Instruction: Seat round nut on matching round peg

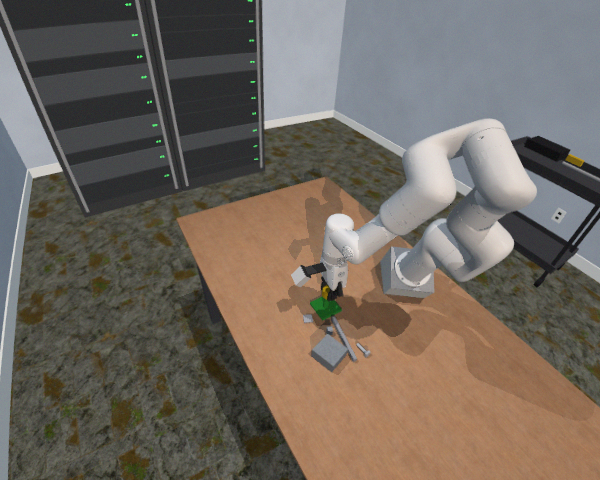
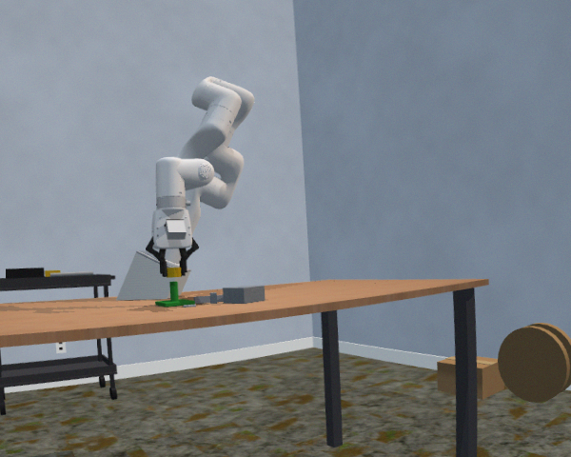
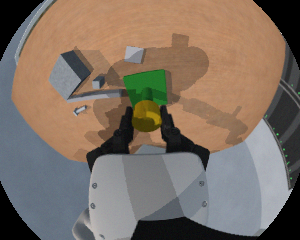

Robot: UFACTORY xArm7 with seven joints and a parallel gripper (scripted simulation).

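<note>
Now: hand 9 cm above the grey square and 8 cm short of it. The rest, counted from my hand: grey bar (12 cm to the left, 8 cm below, 4 cm ahead); grey block (14 cm to the left, 11 cm ahead, 7 cm below); bolt (20 cm to the left, 9 cm below, 2 cm ahead).
</note>
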